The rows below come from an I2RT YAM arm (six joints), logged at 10 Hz.
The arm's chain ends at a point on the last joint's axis. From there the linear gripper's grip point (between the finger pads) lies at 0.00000 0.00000 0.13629 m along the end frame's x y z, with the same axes.
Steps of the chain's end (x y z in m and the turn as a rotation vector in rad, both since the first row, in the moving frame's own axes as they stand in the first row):
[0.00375, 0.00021, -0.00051, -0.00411, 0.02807, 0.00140]
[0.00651, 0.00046, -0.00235, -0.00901, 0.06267, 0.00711]
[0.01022, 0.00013, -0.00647, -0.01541, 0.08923, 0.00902]
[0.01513, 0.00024, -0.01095, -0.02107, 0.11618, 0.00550]
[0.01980, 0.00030, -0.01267, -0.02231, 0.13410, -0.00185]
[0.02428, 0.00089, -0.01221, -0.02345, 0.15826, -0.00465]
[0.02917, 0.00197, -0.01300, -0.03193, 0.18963, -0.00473]
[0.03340, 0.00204, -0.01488, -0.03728, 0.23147, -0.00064]
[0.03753, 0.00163, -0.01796, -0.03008, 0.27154, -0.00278]
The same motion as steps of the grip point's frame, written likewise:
[0.00757, 0.00077, -0.00056, -0.00411, 0.02807, 0.00140]
[0.01504, 0.00172, -0.00262, -0.00901, 0.06267, 0.00711]
[0.02235, 0.00228, -0.00703, -0.01541, 0.08923, 0.00902]
[0.03092, 0.00315, -0.01190, -0.02107, 0.11618, 0.00550]
[0.03802, 0.00331, -0.01393, -0.02231, 0.13410, -0.00185]
[0.04576, 0.00402, -0.01395, -0.02345, 0.15826, -0.00465]
[0.05487, 0.00623, -0.01551, -0.03193, 0.18963, -0.00473]
[0.06466, 0.00706, -0.01861, -0.03728, 0.23147, -0.00064]
[0.07409, 0.00563, -0.02301, -0.03008, 0.27154, -0.00278]

